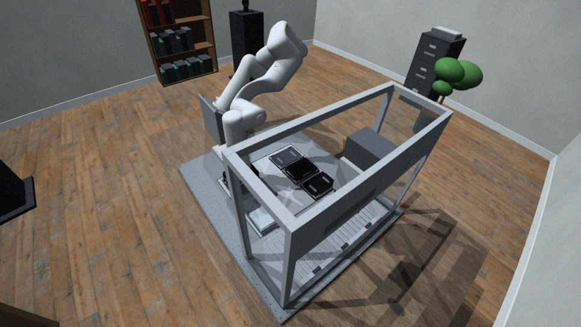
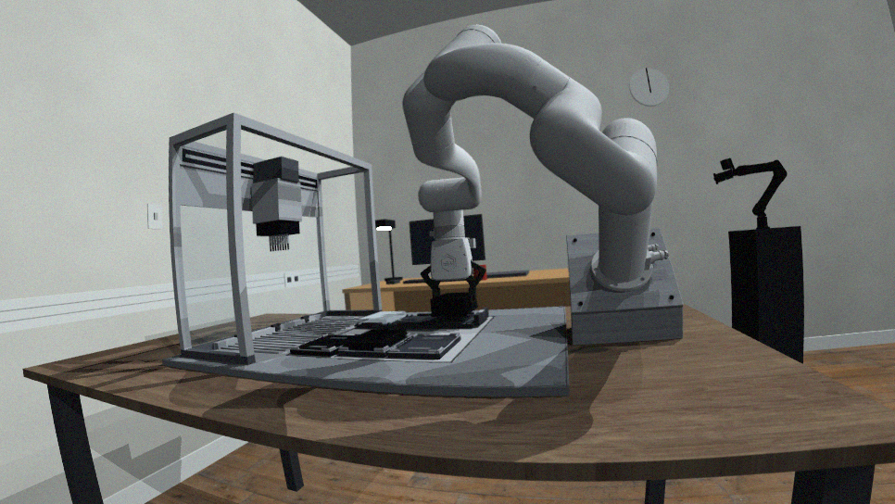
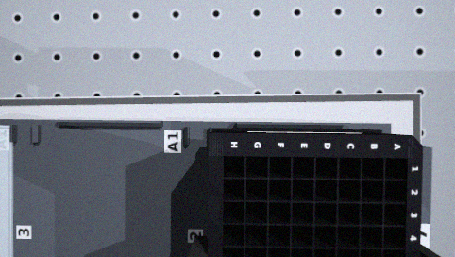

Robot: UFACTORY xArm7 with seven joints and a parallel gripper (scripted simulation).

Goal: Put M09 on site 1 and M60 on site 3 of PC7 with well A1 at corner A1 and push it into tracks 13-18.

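The carrier PC7 lies 100 mm ahead of my hand, 50 mm below it and 10 mm to the right of it. From my hand the other things lie so: nest S1 (250 mm to the left, 60 mm below, 20 mm ahead); then deep-well block M09 (10 mm below); then plate M60 (200 mm ahead, 40 mm below, 20 mm to the right).
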